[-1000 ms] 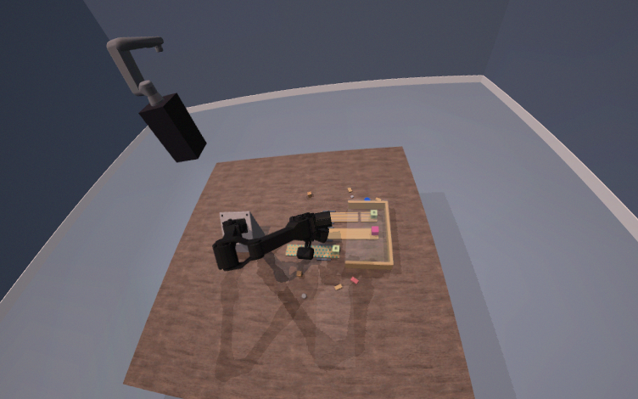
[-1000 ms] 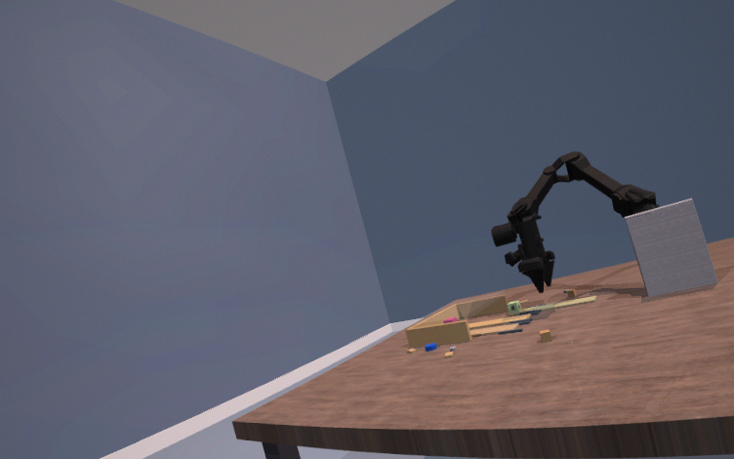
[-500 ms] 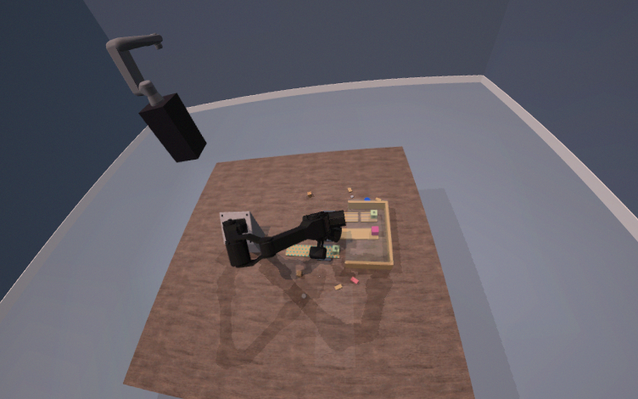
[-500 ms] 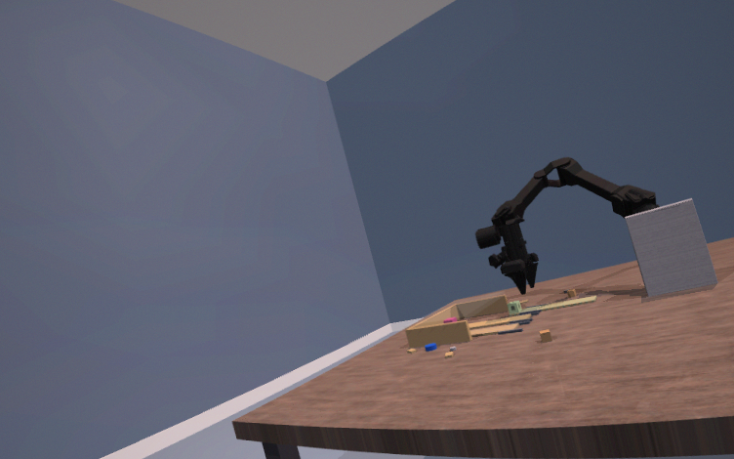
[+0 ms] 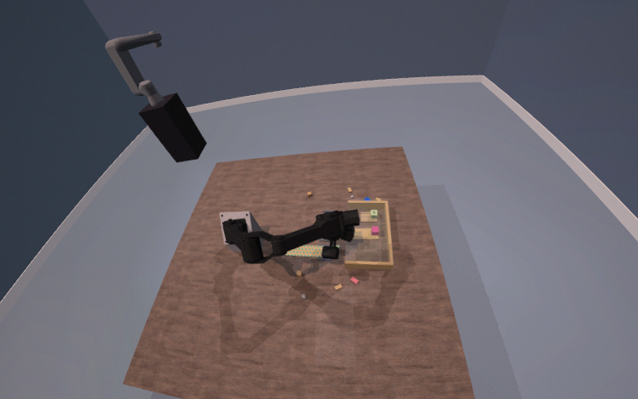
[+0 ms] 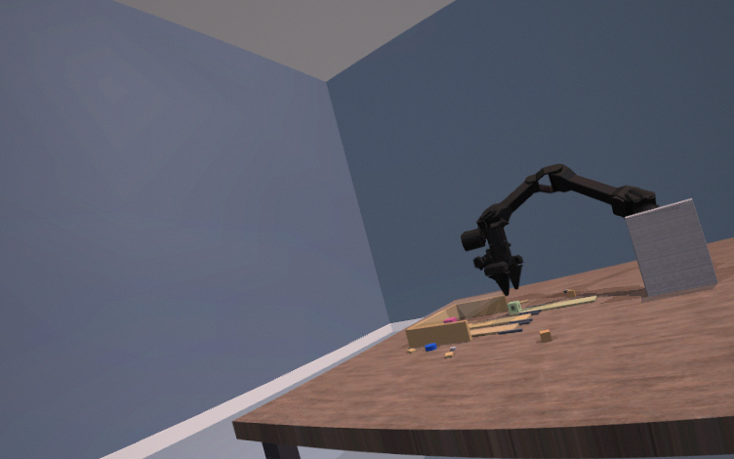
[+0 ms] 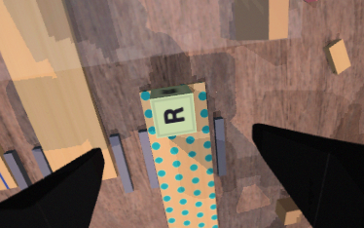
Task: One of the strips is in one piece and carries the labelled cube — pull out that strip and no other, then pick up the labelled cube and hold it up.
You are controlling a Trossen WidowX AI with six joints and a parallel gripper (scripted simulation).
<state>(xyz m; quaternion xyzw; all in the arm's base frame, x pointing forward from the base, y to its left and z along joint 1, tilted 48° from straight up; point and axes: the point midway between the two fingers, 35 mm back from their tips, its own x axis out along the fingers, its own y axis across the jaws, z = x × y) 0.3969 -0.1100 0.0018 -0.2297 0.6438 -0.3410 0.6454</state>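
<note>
Right now my gripper tip is 10 cm past the strip, 6 cm above it and 1 cm to the right of it.
</note>
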